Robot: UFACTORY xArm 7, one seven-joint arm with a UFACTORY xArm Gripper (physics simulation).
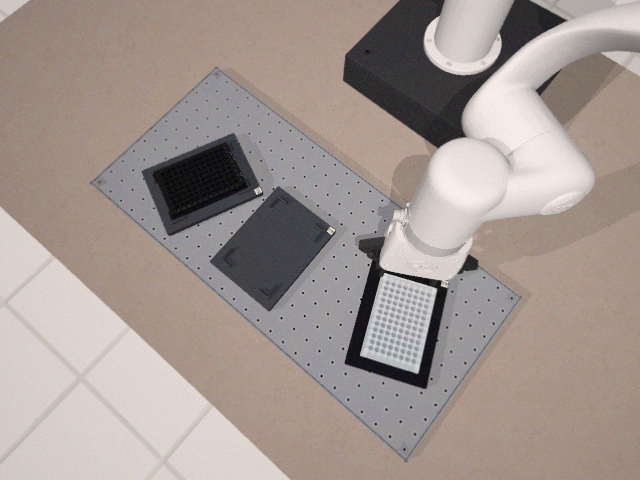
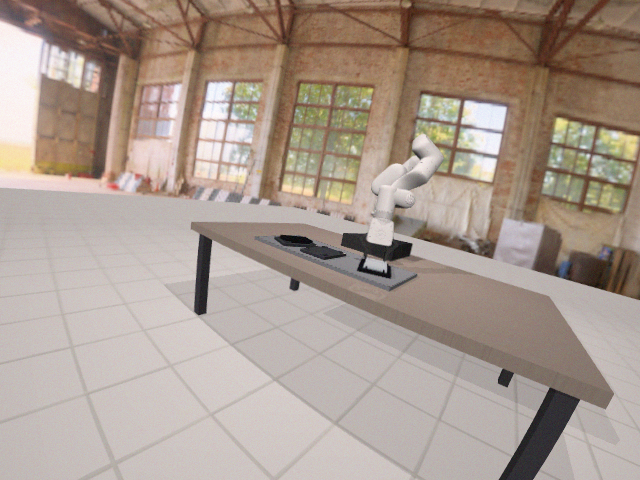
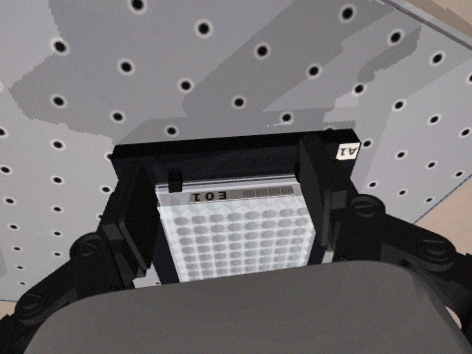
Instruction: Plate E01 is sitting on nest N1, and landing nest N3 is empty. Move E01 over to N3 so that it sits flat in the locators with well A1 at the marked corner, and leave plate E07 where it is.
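The clear well plate E01 point(image 1: 397, 323) point(image 2: 374, 265) point(image 3: 236, 236) lies flat on the black nest N1 point(image 1: 363, 320) point(image 3: 228, 152) at the right end of the grey pegboard point(image 1: 310, 154). My gripper point(image 1: 421, 266) point(image 3: 225, 173) is low over the plate's labelled end, its two black fingers pressed against the plate's long sides. A white A1 tag point(image 3: 348, 150) marks the nest corner by the right finger. The empty dark grey nest N3 point(image 1: 273, 248) point(image 2: 323, 251) lies mid-board, with a small white tag point(image 1: 330, 230) at its right corner. The black plate E07 point(image 1: 200, 179) point(image 2: 293, 239) sits on its own nest point(image 1: 178, 222) at the left end.
The arm's black base block point(image 1: 403, 67) point(image 2: 376, 247) stands on the brown table point(image 1: 103, 77) behind the board. The arm's elbow hangs over the board's right end. The table edge and tiled floor lie to the lower left.
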